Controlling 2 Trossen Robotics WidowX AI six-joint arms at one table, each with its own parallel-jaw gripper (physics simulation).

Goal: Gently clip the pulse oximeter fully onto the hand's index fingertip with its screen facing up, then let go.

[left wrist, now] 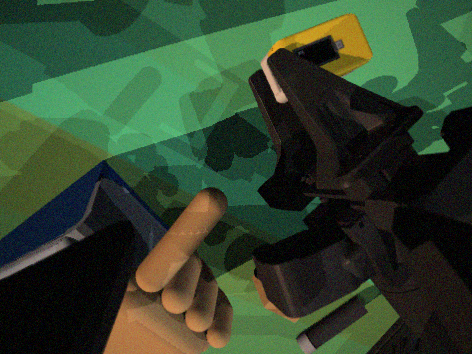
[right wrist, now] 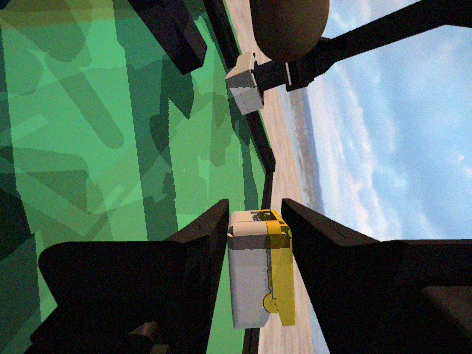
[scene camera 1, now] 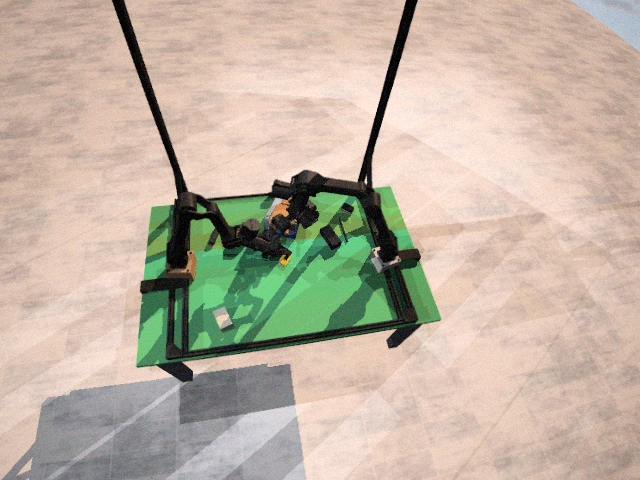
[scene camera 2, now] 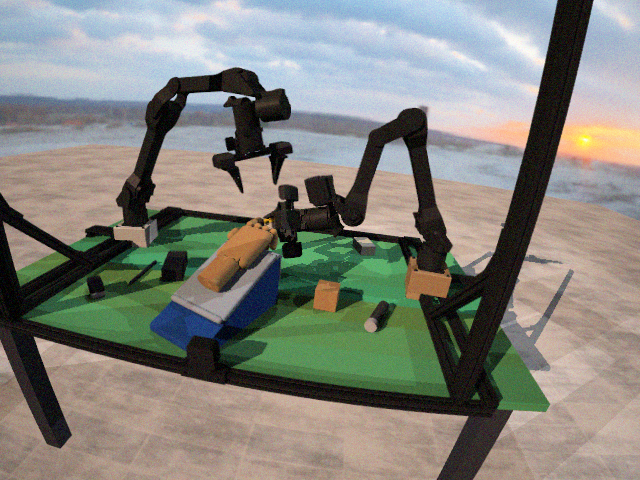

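Seen in the pictures: left gripper, fingertip midpoint: (left wrist: 264, 227) (scene camera 1: 290, 228) (scene camera 2: 259, 188); right gripper, fingertip midpoint: (left wrist: 262, 64) (right wrist: 255, 205) (scene camera 1: 290, 254) (scene camera 2: 264, 224); left arm's base, origin of the base link: (right wrist: 258, 79) (scene camera 1: 386, 254) (scene camera 2: 135, 223); right arm's base, origin of the base link: (scene camera 1: 179, 261) (scene camera 2: 430, 266).
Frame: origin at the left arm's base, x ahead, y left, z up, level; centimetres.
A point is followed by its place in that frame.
The yellow-and-white pulse oximeter (scene camera 1: 284, 259) @(x 44.3, y -9.3, z 7.2 cm) (scene camera 2: 267, 222) @(x 41.7, y -10.9, z 6.2 cm) (left wrist: 356, 42) @(x 45.2, y -8.5, z 7.0 cm) (right wrist: 250, 285) @(x 45.0, y -11.3, z 5.7 cm) is held between the fingertips of my right gripper (left wrist: 262, 64) @(x 40.8, y -11.6, z 5.8 cm) (right wrist: 255, 205) @(x 40.8, y -11.6, z 5.8 cm). Its dark screen (left wrist: 316, 51) @(x 43.0, y -9.9, z 7.2 cm) faces up toward the left wrist camera. The tan hand (scene camera 2: 248, 242) @(x 38.5, y -32.2, z 8.8 cm) (left wrist: 150, 325) @(x 38.9, y -27.3, z 10.4 cm) rests on a blue wedge with a grey top (scene camera 2: 253, 304) @(x 40.2, y -39.5, z -1.7 cm) (left wrist: 50, 210) @(x 30.7, y -28.9, z -2.5 cm). Its index finger (left wrist: 182, 240) (right wrist: 290, 25) extends bare, with a gap between its tip and the oximeter. My left gripper (scene camera 2: 258, 187) @(x 39.4, y -16.5, z 16.7 cm) is open and empty above the hand; part of one finger darkens the left wrist view's lower left.
A black box (scene camera 1: 330, 237) @(x 19.0, y -18.1, z -2.4 cm) (scene camera 2: 174, 266) @(x 19.3, y -23.0, z -2.5 cm), a thin dark stick (scene camera 2: 142, 272) @(x 10.4, y -22.1, z -5.2 cm) and a small black block (scene camera 1: 347, 208) @(x 4.1, y -31.0, z -2.8 cm) (scene camera 2: 95, 287) @(x 4.6, y -34.3, z -3.0 cm) lie beside the wedge. An orange cube (scene camera 2: 326, 296) @(x 55.8, y -34.8, z -2.1 cm), a dark cylinder (scene camera 2: 377, 316) @(x 66.2, y -40.5, z -3.4 cm) (left wrist: 335, 325) @(x 66.6, y -37.5, z -3.6 cm) and a pale block (scene camera 1: 223, 318) @(x 73.4, y 2.1, z -2.9 cm) (scene camera 2: 364, 245) @(x 72.7, y -1.7, z -2.9 cm) are also on the table.
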